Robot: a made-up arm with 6 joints.
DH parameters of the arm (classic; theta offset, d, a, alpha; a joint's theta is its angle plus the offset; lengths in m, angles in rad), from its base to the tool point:
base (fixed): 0.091 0 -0.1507 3.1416
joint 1: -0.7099 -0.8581 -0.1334 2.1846
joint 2: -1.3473 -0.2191 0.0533 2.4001
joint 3: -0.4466 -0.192 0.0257 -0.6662
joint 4: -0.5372 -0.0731 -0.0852 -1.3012
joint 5: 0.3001 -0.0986 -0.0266 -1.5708
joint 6: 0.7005 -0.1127 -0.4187 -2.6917
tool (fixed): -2.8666 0.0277 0 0
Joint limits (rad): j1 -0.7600..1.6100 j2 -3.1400..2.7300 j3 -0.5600..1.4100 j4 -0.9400..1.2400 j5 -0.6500..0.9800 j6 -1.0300..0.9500
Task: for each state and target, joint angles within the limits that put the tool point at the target. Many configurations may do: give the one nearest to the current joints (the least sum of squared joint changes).
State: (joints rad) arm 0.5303 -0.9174 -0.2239 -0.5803 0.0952 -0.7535
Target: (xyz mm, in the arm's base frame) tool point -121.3 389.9 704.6
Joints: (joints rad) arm 0.8370 -0.5615 0.1332 -0.3205 -0.3762 -1.0300
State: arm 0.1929 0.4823 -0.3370 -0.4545 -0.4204 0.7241
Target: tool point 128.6 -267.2 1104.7
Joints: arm 0.0211 -0.3746 -0.5600 -0.9400 -0.3578 0.8429
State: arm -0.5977 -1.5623 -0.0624 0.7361 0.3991 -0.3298
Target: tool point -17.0 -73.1 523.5
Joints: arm -0.4615 -1.7503 0.1889 0.9861 0.4933 -0.4177
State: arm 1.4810 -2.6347 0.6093 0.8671 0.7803 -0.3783
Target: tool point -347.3 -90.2 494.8
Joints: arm 1.6100 -2.4320 0.5777 0.9785 0.9199 -0.6568
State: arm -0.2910 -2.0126 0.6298 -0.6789 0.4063 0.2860
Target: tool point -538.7 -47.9 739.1
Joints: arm 0.1142 -2.1884 0.3499 -0.9400 0.2761 0.3068
